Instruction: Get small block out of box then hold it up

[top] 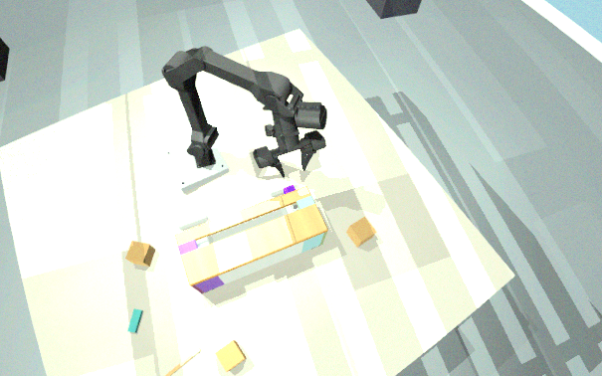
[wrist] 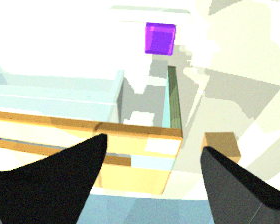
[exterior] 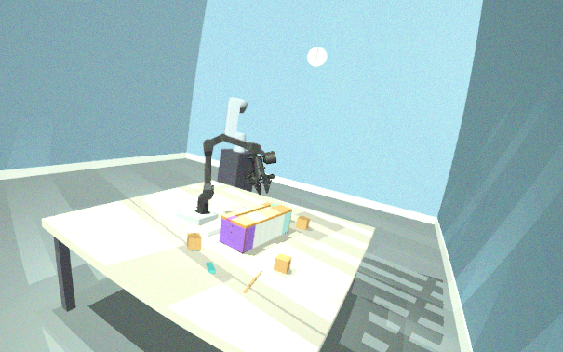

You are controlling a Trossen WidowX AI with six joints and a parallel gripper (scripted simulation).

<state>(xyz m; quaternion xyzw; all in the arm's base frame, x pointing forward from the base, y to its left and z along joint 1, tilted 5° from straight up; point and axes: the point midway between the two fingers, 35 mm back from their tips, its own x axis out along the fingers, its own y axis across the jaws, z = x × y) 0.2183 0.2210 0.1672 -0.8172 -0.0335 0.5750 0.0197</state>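
Now: gripper tip 1 cm past the purple block and 15 cm above it. From my gripper tip the other things lie so: thin stick (37 cm ahead, 46 cm to the right, 16 cm below); then box (8 cm ahead, 16 cm to the right, 10 cm below).
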